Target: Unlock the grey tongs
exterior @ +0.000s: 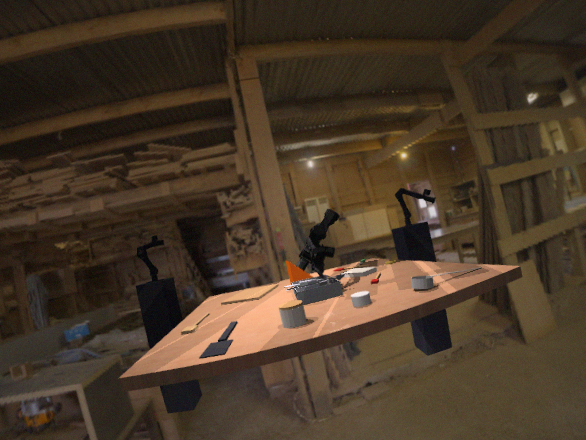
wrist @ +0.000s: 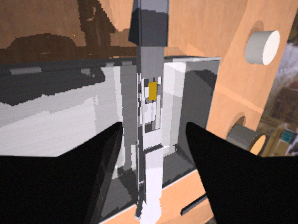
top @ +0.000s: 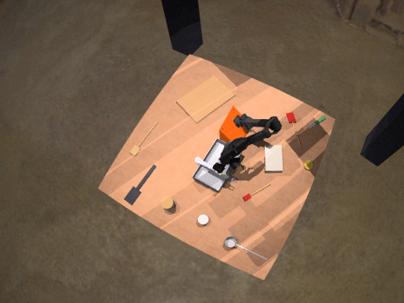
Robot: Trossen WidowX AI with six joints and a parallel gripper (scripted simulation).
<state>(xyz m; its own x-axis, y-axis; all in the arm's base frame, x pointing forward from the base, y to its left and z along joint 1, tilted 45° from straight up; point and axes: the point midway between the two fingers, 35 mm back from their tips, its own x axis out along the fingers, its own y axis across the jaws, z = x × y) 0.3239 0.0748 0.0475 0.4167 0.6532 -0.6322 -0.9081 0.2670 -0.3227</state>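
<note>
My gripper tip is now 20 mm to the right of the yellow lock piece, 20 mm above it and 10 mm short of it. Also, from my gripper tip: grey roasting tin (60 mm below, 50 mm to the right, 40 mm behind); then white puck (310 mm ahead, 80 mm to the left, 70 mm below); then white block (280 mm behind, 240 mm to the left, 70 mm below).
</note>
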